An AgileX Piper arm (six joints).
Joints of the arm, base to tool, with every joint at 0 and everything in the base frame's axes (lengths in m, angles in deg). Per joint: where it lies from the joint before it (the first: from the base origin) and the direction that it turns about. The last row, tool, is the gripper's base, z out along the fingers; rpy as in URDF.
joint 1: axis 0 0 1 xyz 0 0 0.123
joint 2: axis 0 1 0 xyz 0 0 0
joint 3: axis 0 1 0 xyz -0.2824 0 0.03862
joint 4: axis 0.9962 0 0.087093 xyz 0.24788 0 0.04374
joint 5: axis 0 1 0 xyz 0 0 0
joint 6: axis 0.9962 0 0.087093 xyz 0.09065 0 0.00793
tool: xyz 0 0 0 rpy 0 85.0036 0
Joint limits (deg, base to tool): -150..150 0..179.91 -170..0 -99.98..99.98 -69.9..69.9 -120..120
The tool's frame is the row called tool.
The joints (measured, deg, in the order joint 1, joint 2, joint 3, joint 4, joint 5, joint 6), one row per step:
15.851 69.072 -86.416 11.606 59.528 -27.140
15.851 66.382 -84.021 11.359 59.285 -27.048
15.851 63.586 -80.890 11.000 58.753 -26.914
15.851 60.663 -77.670 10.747 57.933 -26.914
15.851 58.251 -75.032 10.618 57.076 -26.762
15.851 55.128 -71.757 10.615 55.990 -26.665
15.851 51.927 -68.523 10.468 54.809 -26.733
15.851 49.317 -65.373 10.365 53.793 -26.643
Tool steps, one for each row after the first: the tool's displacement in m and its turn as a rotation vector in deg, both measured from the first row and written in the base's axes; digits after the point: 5 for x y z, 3 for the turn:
-0.01242 -0.00391 -0.00158 0.010 -0.535 -0.193
-0.02417 -0.00783 -0.00685 -0.125 -0.744 -0.503
-0.03610 -0.01170 -0.01240 -0.155 -1.281 -0.742
-0.04565 -0.01473 -0.01715 0.068 -1.832 -1.027
-0.05797 -0.01842 -0.02324 0.462 -2.654 -1.274
-0.07024 -0.02230 -0.02955 0.671 -3.779 -1.492
-0.07937 -0.02520 -0.03787 0.834 -4.195 -1.751

